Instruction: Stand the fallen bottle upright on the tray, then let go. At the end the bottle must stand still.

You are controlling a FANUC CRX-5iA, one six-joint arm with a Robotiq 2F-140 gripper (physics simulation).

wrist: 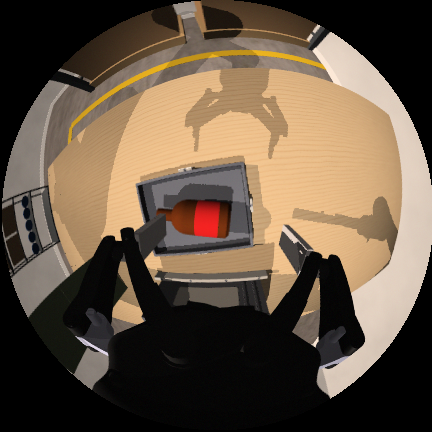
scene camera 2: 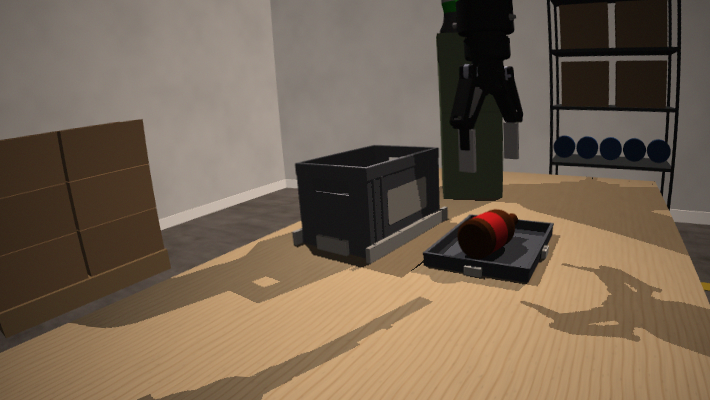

Labels:
my gripper: wrist; scene camera 2
brown bottle: wrist 208, 218; scene camera 2 478, 237
same spot on my gripper: (wrist: 88, 316) = (scene camera 2: 509, 74)
same spot on grey rail: (wrist: 254, 274) = (scene camera 2: 380, 248)

